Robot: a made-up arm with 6 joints. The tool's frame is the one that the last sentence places. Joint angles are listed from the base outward.
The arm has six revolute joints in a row. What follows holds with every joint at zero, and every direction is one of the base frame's. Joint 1 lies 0.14 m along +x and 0.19 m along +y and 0.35 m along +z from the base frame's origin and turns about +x. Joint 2 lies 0.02 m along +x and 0.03 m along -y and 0.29 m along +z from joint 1 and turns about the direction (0.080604, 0.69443, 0.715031). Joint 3 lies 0.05 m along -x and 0.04 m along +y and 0.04 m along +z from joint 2 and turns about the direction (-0.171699, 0.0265, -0.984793). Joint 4 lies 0.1 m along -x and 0.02 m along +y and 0.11 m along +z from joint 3 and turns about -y. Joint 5 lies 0.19 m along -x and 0.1 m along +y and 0.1 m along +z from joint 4 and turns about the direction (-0.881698, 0.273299, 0.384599). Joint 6 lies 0.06 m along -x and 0.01 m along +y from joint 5 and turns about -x. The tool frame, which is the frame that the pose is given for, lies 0.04 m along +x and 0.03 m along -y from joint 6; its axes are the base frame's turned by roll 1.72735, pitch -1.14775 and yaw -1.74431 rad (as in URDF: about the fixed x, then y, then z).
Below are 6 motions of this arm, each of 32 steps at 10 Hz.
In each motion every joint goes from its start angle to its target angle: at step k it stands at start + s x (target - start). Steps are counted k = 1, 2, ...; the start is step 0. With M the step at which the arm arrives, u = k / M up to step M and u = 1 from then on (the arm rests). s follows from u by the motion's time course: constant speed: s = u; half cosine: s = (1 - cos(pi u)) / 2; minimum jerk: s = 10 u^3 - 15 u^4 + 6 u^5.
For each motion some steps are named. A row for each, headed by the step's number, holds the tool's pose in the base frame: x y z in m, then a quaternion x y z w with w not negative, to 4 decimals.
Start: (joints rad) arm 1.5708 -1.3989 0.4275 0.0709 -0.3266 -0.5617
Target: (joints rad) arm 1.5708 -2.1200 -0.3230 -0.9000 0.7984 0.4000
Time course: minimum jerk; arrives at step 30
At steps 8, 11, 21, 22, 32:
8: 0.1739 -0.1006 0.7780 0.1245 0.2872 0.9449 0.0961
11: 0.1546 -0.0968 0.7833 -0.0931 -0.2732 -0.9565 0.0422
21: 0.1206 -0.1086 0.7745 0.0485 -0.3013 -0.7352 0.6052
22: 0.1219 -0.1111 0.7726 0.0577 -0.3059 -0.7031 0.6394
32: 0.1289 -0.1192 0.7666 0.0840 -0.3194 -0.5972 0.7309

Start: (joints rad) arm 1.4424 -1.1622 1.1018 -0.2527 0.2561 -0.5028
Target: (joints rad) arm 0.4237 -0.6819 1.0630 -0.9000 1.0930 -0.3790
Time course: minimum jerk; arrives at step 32
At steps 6, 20, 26, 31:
6: 0.2264 -0.2496 0.7898 -0.1242 -0.0377 -0.9811 0.1434
20: 0.1381 0.0305 0.9883 0.0907 -0.2027 -0.7952 0.5643
26: 0.1303 0.1363 1.0112 0.1047 -0.2223 -0.6689 0.7015
31: 0.1303 0.1594 1.0134 0.1044 -0.2226 -0.6393 0.7286

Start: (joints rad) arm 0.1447 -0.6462 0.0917 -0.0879 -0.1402 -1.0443
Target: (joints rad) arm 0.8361 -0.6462 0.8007 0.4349 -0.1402 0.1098
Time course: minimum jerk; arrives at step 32
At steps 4, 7, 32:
4: -0.1224 0.4484 0.7641 0.4014 -0.6866 -0.5830 0.1659
7: -0.1121 0.4399 0.7723 0.3715 -0.7010 -0.5880 0.1575
32: 0.1026 0.2083 0.8689 -0.2642 -0.6355 -0.6771 0.2606

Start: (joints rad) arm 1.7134 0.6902 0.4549 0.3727 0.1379 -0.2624
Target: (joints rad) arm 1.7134 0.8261 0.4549 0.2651 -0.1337 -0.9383
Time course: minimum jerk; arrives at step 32
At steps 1, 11, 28, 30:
1: -0.1269 -0.4171 0.3501 0.6691 -0.3295 -0.5762 0.3342
11: -0.1214 -0.4215 0.3444 0.7010 -0.2471 -0.6052 0.2852
28: -0.1012 -0.4398 0.3346 0.7363 0.0484 -0.6652 0.1141
30: -0.1008 -0.4402 0.3345 0.7359 0.0539 -0.6658 0.1109

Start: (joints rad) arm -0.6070 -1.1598 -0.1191 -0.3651 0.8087 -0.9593
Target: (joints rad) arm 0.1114 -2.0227 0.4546 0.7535 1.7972 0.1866
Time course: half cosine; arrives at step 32
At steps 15, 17, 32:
15: 0.1411 0.6606 0.4522 -0.4903 -0.8029 -0.1772 0.2892
17: 0.2026 0.6481 0.4844 -0.5870 -0.7336 -0.2180 0.2640
32: 0.4469 0.4417 0.6882 -0.8255 -0.1674 -0.4400 0.3113

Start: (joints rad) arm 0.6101 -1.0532 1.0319 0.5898 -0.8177 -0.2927
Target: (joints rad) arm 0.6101 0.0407 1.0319 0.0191 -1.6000 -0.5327
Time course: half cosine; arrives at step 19
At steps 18, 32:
18: 0.0876 0.2121 0.9490 -0.1052 0.4733 0.8043 0.3436
32: 0.0869 0.2107 0.9499 -0.1057 0.4710 0.8059 0.3429

